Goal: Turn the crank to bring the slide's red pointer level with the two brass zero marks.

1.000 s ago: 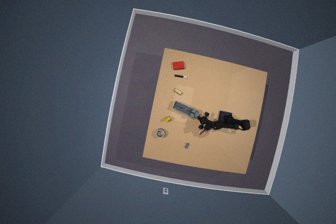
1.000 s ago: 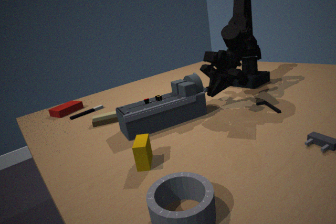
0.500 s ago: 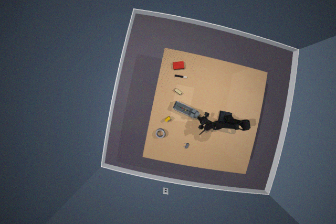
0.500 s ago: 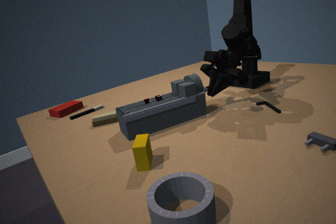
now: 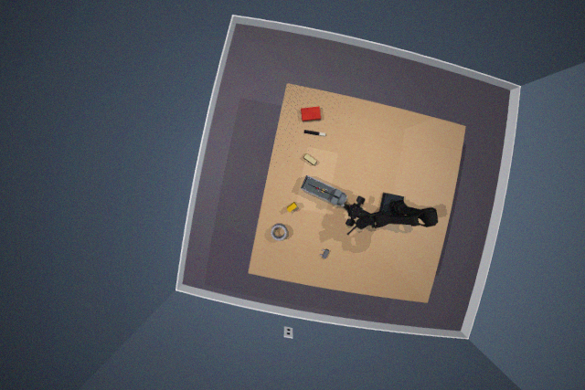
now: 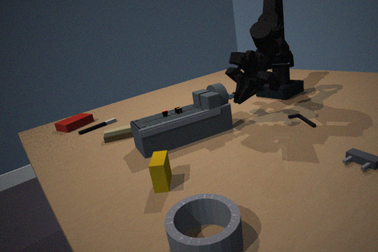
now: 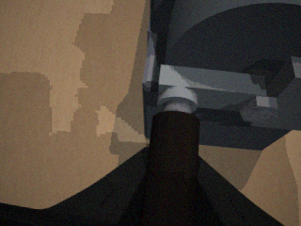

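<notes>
The red pointer lies 20 cm ahead of my gripper tip, 4 cm to the right of it and 2 cm above it. From my gripper tip the other things lie so: black hex key 13 cm behind, 11 cm to the left, 6 cm below; yellow block 30 cm ahead, 13 cm to the left, 4 cm below; black crank handle 2 cm behind, 2 cm above.
</notes>
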